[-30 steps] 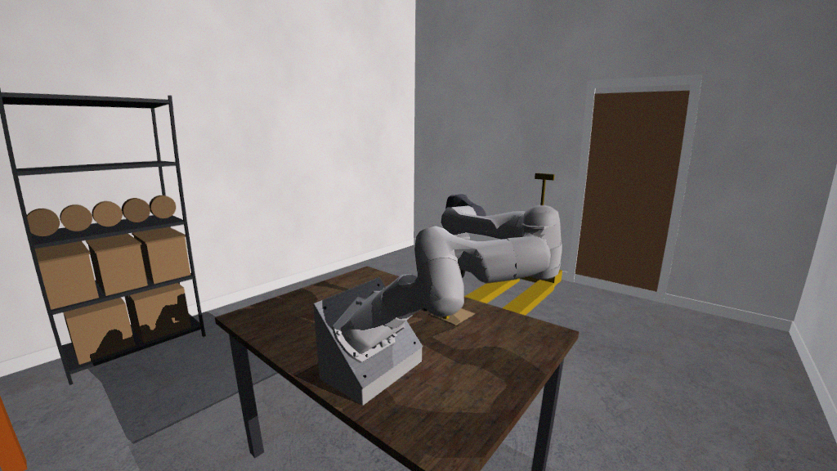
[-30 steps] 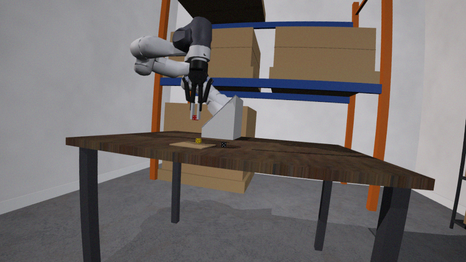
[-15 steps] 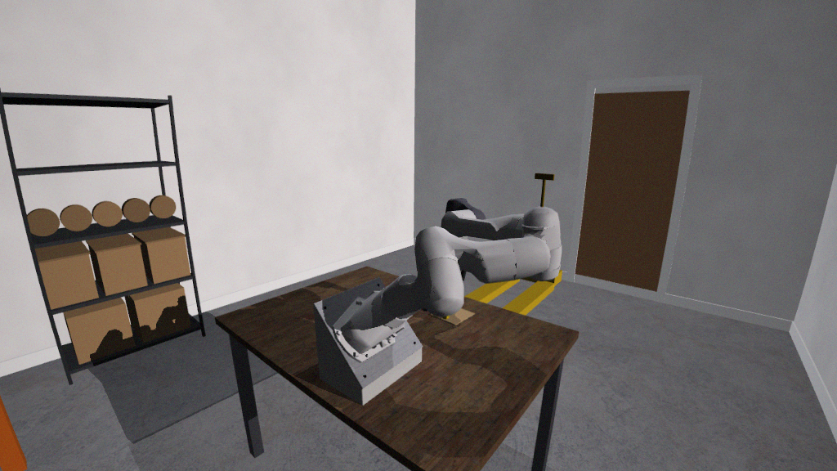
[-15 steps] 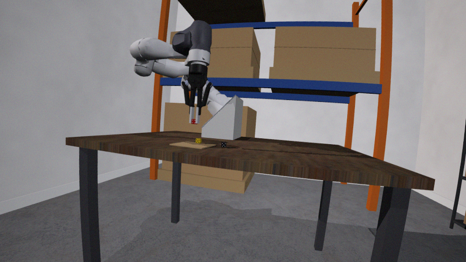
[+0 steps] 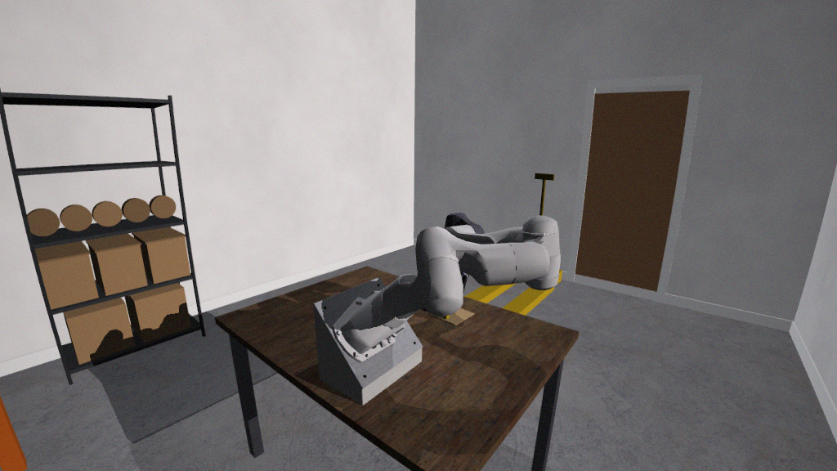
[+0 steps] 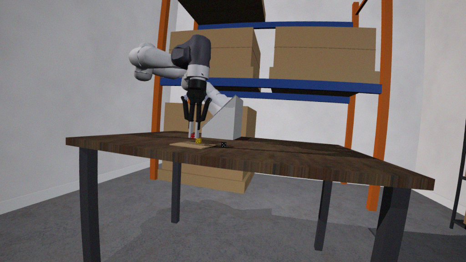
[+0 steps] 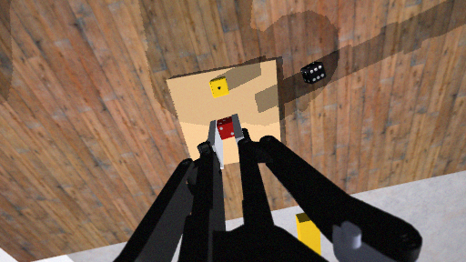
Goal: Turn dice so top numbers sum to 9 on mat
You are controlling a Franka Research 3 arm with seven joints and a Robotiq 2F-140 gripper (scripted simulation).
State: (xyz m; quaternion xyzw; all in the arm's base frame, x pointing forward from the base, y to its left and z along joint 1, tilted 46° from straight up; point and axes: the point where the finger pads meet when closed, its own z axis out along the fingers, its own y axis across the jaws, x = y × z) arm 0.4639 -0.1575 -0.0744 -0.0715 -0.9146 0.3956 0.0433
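The tan mat is 60 mm below my hand. Also, from my hand: yellow die: 50 mm behind, 10 mm to the left, 50 mm below; then red die: 30 mm below; then black die: 20 mm behind, 130 mm to the left, 50 mm below.
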